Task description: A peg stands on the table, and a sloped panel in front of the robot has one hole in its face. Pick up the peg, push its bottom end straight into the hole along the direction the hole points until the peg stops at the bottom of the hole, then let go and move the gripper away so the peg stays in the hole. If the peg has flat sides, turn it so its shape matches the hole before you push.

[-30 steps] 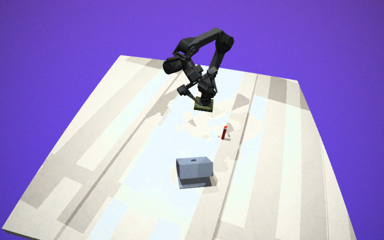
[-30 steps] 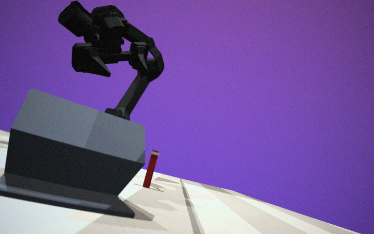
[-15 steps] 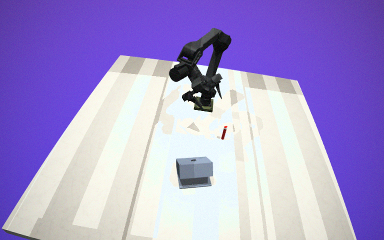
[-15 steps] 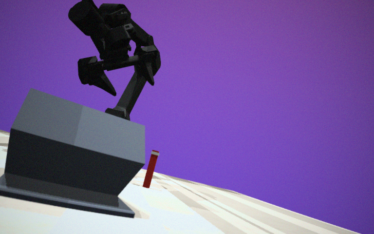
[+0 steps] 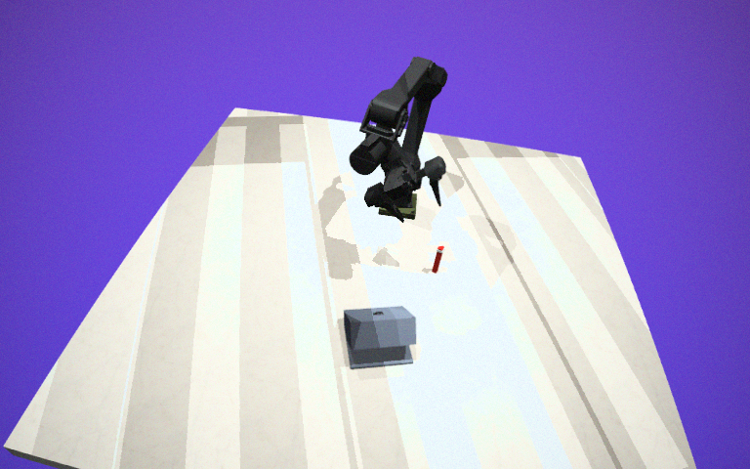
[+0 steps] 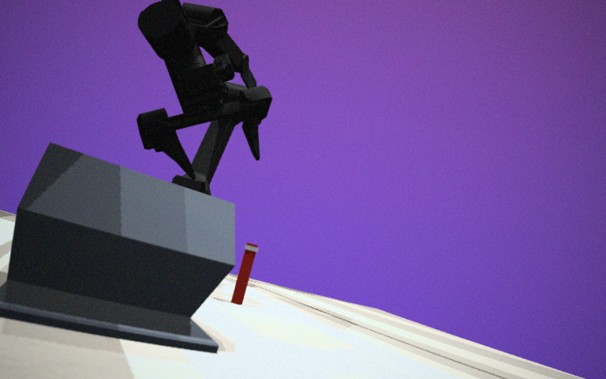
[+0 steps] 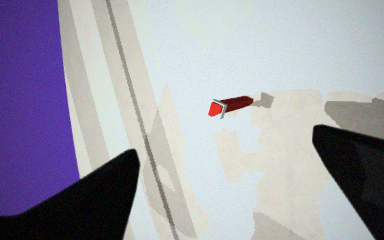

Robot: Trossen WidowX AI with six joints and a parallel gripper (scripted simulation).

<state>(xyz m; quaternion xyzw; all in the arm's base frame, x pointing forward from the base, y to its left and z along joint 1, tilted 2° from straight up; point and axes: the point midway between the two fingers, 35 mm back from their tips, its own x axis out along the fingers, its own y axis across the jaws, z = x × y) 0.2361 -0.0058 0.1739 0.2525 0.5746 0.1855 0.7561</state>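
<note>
My gripper tip is 1 cm short of the red peg, 6 cm to the right of it and 11 cm above it. The rest, counted from my gripper tip: grey sloped panel block 22 cm ahead, 8 cm to the right, 13 cm below; flat grey base plate 24 cm ahead, 8 cm to the right, 17 cm below.
</note>
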